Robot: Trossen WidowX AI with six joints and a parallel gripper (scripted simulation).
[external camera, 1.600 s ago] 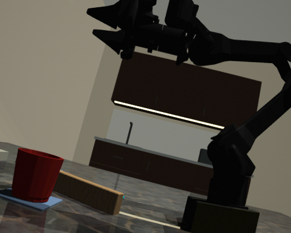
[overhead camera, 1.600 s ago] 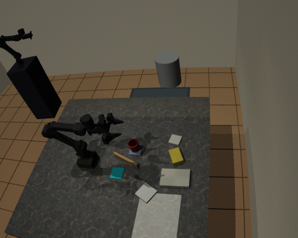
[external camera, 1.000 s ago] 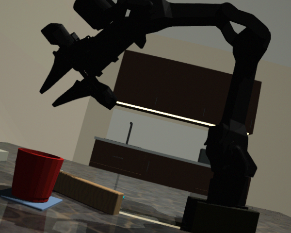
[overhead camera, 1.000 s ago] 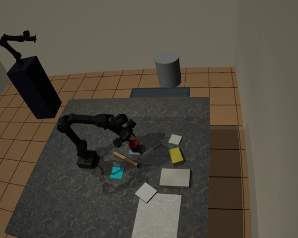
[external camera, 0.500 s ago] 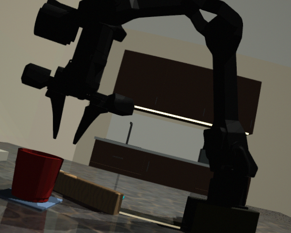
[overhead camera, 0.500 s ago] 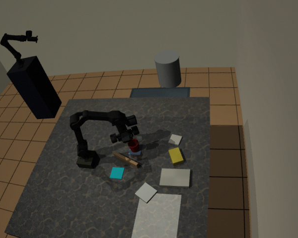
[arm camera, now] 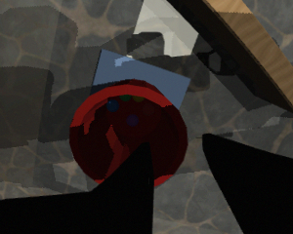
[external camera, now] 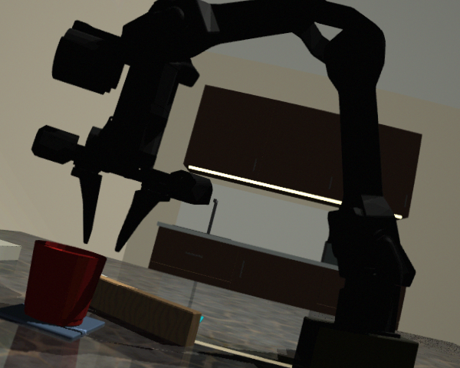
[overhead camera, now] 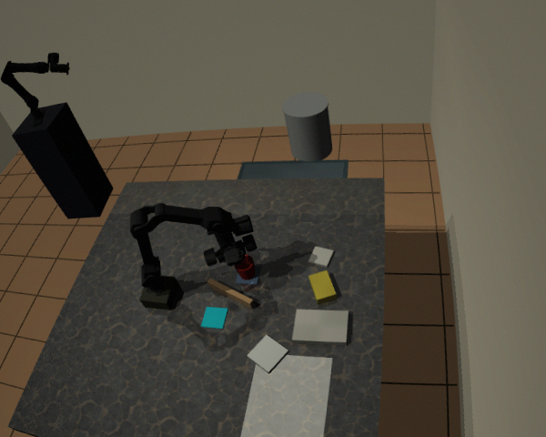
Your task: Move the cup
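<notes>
Right now the red cup is 3 cm ahead of my gripper tip, 1 cm to the left of it and 4 cm below it. Round my gripper tip: wooden bar 2 cm behind, 9 cm to the right, 7 cm below; then yellow block 31 cm ahead, 6 cm to the right, 7 cm below; then teal pad 7 cm behind, 18 cm to the right, 9 cm below.
</notes>
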